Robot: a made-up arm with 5 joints. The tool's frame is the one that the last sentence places. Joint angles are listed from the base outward.
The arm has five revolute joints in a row. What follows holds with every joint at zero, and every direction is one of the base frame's.
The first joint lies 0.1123 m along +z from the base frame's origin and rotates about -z.
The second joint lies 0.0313 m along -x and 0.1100 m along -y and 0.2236 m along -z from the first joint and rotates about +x.
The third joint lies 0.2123 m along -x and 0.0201 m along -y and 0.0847 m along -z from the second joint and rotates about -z.
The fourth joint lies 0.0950 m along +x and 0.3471 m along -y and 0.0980 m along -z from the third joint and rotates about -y.
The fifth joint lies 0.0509 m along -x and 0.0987 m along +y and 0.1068 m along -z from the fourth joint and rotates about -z.
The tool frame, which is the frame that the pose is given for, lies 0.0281 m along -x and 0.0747 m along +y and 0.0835 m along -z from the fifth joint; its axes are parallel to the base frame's.
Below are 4 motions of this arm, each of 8 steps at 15 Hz.
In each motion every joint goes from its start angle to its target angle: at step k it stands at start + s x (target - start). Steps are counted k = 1, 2, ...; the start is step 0. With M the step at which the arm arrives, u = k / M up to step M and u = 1 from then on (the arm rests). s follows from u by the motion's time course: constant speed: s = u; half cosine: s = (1 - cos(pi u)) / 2; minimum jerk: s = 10 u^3 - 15 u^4 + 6 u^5.
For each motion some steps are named. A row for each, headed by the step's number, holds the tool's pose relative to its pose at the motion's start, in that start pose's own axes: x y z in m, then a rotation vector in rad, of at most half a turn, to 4 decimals.
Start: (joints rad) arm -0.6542 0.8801 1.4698 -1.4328 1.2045
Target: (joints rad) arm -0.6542 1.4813 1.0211 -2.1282 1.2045
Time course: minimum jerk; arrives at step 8
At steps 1, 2, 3, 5, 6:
1: -0.0005 -0.0027 -0.0007 -0.0219 0.0009 0.0019
2: -0.0035 -0.0172 -0.0030 -0.1411 0.0055 0.0124
3: -0.0090 -0.0439 -0.0017 -0.3748 0.0126 0.0321
5: -0.0224 -0.0911 0.0328 -0.9824 0.0121 0.0791
6: -0.0276 -0.0966 0.0533 -1.2115 0.0011 0.0952

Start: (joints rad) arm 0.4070 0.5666 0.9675 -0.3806 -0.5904
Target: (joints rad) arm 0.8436 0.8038 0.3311 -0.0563 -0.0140
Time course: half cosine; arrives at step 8
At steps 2, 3, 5, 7, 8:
2: 0.0202 0.0106 -0.0255 0.0059 -0.0518 -0.0299
3: 0.0468 0.0249 -0.0520 0.0184 -0.1166 -0.0628
5: 0.1255 0.0692 -0.1013 0.0752 -0.2961 -0.1403
7: 0.1918 0.1084 -0.1200 0.1405 -0.4411 -0.1949
8: 0.2016 0.1144 -0.1213 0.1515 -0.4625 -0.2024

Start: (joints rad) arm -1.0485 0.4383 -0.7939 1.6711 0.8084
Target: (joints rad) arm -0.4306 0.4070 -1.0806 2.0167 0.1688
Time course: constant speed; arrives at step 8
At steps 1, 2, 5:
1: -0.0020 0.0080 -0.0041 0.0216 -0.0665 0.1103
2: -0.0038 0.0150 -0.0090 0.0380 -0.1332 0.2221
5: -0.0061 0.0312 -0.0278 0.0573 -0.3323 0.5651

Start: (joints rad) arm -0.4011 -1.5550 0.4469 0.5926 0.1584
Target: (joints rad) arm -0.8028 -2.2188 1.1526 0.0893 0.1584
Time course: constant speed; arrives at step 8
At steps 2, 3, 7, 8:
2: 0.0267 -0.0493 0.0068 -0.1618 -0.0721 -0.1112
3: 0.0359 -0.0679 0.0121 -0.2287 -0.1127 -0.1844
7: 0.0482 -0.1013 0.0262 -0.3759 -0.2985 -0.5657
8: 0.0481 -0.1000 0.0247 -0.3784 -0.3498 -0.6754

